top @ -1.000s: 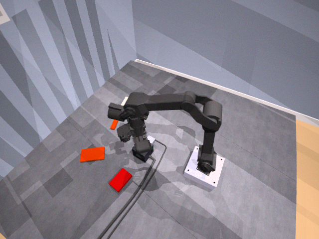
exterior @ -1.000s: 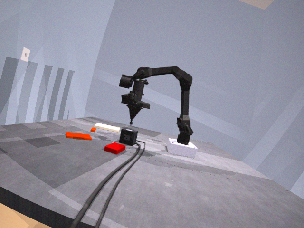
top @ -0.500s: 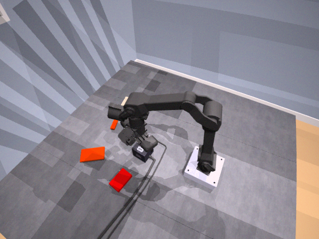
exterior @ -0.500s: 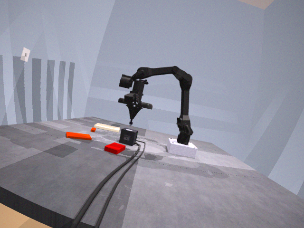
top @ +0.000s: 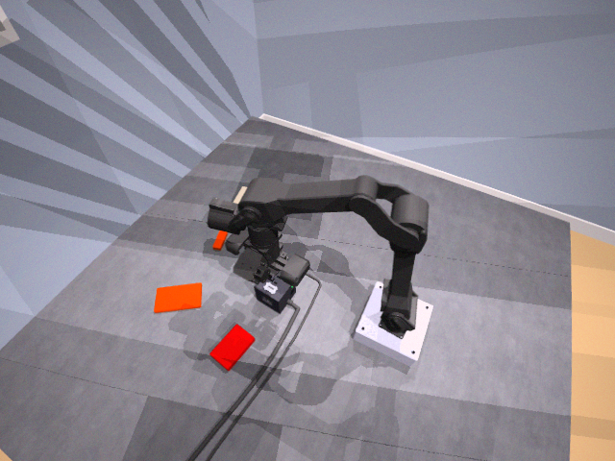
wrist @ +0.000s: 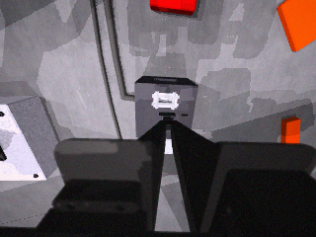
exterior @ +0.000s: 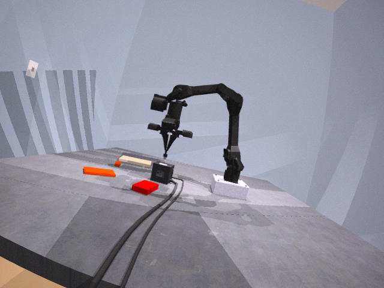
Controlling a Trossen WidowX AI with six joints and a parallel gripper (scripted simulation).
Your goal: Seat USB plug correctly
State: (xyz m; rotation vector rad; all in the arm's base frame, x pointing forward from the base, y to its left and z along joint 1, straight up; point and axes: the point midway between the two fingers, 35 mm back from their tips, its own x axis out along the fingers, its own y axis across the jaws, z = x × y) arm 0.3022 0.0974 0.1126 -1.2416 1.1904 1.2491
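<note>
The dark USB plug is 2 cm below my gripper tip. The rest, counted from my gripper tip: pale socket: 7 cm below; orange slab: 21 cm ahead, 14 cm to the left, 13 cm below; red block: 16 cm to the left, 13 cm below.
</note>
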